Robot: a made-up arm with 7 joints.
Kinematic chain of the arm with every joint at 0, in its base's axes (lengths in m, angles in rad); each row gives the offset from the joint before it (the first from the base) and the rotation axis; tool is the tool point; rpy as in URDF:
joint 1: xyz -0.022 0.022 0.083 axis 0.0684 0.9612 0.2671
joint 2: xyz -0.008 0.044 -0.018 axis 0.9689 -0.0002 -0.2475
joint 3: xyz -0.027 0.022 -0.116 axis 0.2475 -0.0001 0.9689
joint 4: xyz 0.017 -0.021 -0.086 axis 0.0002 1 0
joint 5: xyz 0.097 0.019 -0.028 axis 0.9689 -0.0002 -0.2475
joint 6: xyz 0.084 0.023 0.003 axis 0.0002 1 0
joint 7: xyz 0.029 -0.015 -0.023 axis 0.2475 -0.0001 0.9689
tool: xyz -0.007 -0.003 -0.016 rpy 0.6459 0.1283 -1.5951
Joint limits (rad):
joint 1: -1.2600..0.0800
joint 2: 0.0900..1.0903
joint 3: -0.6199..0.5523
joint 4: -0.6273..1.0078
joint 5: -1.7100..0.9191
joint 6: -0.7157..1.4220
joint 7: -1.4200..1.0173
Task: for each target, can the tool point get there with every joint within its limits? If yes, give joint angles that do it. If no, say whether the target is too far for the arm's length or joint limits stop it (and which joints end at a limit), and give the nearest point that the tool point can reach.
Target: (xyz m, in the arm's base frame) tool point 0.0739 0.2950 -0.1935
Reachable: yes | joints -0.0952 0.6500 0.1978 0.8201 -0.8204 1.2124 -1.1394
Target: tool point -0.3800 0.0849 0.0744
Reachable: no: joint limits stop it (at a limit: joint 1, joint 3, joint 4, joint 5, joint 6, joint 7) | nearest point 0.0430 0.1037 -0.1056 | short by 0.460 m
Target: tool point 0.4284 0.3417 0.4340
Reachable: no: too far | nearest point 0.2782 0.2791 0.2592 | short by 0.239 m
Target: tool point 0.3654 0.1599 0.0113
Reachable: yes | joints -1.1215 0.6772 -0.3038 0.7176 -0.4049 0.4652 -0.2413
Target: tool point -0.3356 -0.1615 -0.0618
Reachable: no: joint limits stop it (at a limit: joint 1, joint 2, joint 3, joint 4, joint 7) | nearest point -0.0592 0.0370 -0.2824 | short by 0.406 m
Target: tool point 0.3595 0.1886 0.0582
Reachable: yes | joints -0.9369 0.6012 0.1108 0.4357 -0.3822 -0.4193 0.6016
